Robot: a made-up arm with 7 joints. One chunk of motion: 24 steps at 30 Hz.
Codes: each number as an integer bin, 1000 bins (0 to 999) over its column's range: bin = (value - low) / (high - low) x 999, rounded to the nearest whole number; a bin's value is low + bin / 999 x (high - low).
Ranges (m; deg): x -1.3..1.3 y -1.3..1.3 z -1.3..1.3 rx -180..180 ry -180..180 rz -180..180
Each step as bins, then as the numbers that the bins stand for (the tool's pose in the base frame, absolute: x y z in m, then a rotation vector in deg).
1 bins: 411 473 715 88 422 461
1 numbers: -0.2303 -0.0690 0.5609 -148.29 -27.93 -13.87
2 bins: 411 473 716 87 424 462
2 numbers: -0.2303 -0.0690 0.5635 -148.65 -27.21 -13.51
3 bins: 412 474 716 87 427 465
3 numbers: -0.2277 -0.0664 0.5635 -148.65 -26.13 -12.43
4 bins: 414 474 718 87 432 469
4 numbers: -0.2225 -0.0664 0.5687 -148.65 -24.32 -10.99
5 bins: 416 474 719 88 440 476
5 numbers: -0.2173 -0.0664 0.5713 -148.29 -21.44 -8.47
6 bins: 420 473 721 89 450 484
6 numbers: -0.2069 -0.0690 0.5765 -147.93 -17.84 -5.59
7 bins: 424 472 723 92 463 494
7 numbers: -0.1965 -0.0716 0.5817 -146.85 -13.15 -1.98
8 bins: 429 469 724 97 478 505
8 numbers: -0.1835 -0.0794 0.5843 -145.05 -7.75 1.98
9 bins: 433 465 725 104 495 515
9 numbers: -0.1731 -0.0898 0.5869 -142.52 -1.62 5.59
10 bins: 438 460 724 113 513 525
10 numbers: -0.1601 -0.1028 0.5843 -139.28 4.86 9.19
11 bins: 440 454 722 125 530 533
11 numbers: -0.1549 -0.1184 0.5791 -134.95 10.99 12.07
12 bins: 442 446 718 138 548 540
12 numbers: -0.1496 -0.1392 0.5687 -130.27 17.48 14.59
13 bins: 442 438 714 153 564 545
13 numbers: -0.1496 -0.1601 0.5583 -124.86 23.24 16.40
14 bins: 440 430 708 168 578 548
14 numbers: -0.1549 -0.1809 0.5426 -119.46 28.29 17.48
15 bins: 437 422 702 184 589 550
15 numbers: -0.1627 -0.2017 0.5270 -113.69 32.25 18.20
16 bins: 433 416 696 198 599 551
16 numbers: -0.1731 -0.2173 0.5114 -108.65 35.86 18.56
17 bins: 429 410 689 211 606 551
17 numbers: -0.1835 -0.2329 0.4932 -103.96 38.38 18.56
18 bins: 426 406 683 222 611 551
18 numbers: -0.1913 -0.2433 0.4776 -100.00 40.18 18.56
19 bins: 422 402 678 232 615 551
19 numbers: -0.2017 -0.2538 0.4646 -96.40 41.62 18.56
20 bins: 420 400 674 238 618 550
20 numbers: -0.2069 -0.2590 0.4542 -94.23 42.70 18.20
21 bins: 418 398 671 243 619 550
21 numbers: -0.2121 -0.2642 0.4463 -92.43 43.06 18.20
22 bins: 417 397 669 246 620 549
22 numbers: -0.2147 -0.2668 0.4411 -91.35 43.42 17.84
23 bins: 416 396 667 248 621 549
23 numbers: -0.2173 -0.2694 0.4359 -90.63 43.78 17.84
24 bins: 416 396 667 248 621 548
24 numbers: -0.2173 -0.2694 0.4359 -90.63 43.78 17.48
